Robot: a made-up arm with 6 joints. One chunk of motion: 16 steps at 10 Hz.
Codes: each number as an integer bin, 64 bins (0 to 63) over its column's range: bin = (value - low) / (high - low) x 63, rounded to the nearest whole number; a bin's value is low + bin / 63 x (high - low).
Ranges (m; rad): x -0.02..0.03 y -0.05..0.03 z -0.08..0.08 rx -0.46..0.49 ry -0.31..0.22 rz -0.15..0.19
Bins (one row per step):
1: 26 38 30 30 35 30
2: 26 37 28 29 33 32
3: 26 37 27 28 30 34
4: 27 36 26 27 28 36
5: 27 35 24 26 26 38
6: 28 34 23 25 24 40
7: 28 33 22 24 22 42
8: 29 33 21 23 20 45
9: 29 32 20 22 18 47
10: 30 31 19 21 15 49
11: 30 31 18 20 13 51
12: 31 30 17 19 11 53
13: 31 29 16 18 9 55
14: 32 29 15 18 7 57
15: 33 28 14 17 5 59
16: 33 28 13 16 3 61
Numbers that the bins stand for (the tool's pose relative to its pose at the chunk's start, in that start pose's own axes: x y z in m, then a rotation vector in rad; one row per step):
1: 0.0006 -0.0017 -0.0038 -0.0076 -0.0156 0.0119
2: 0.0006 -0.0030 -0.0089 -0.0227 -0.0324 0.0227
3: 0.0006 -0.0030 -0.0114 -0.0378 -0.0576 0.0335
4: 0.0014 -0.0043 -0.0140 -0.0529 -0.0744 0.0443
5: 0.0014 -0.0056 -0.0190 -0.0679 -0.0913 0.0551
6: 0.0022 -0.0068 -0.0216 -0.0830 -0.1081 0.0659
7: 0.0022 -0.0081 -0.0241 -0.0981 -0.1249 0.0767
8: 0.0030 -0.0081 -0.0267 -0.1132 -0.1417 0.0929
9: 0.0030 -0.0094 -0.0292 -0.1283 -0.1586 0.1037
10: 0.0038 -0.0106 -0.0317 -0.1433 -0.1838 0.1144
11: 0.0038 -0.0106 -0.0343 -0.1584 -0.2006 0.1252
12: 0.0046 -0.0119 -0.0368 -0.1735 -0.2175 0.1360
13: 0.0046 -0.0132 -0.0394 -0.1886 -0.2343 0.1468
14: 0.0054 -0.0132 -0.0419 -0.1886 -0.2511 0.1576
15: 0.0062 -0.0144 -0.0444 -0.2037 -0.2679 0.1684
16: 0.0062 -0.0144 -0.0470 -0.2187 -0.2848 0.1792

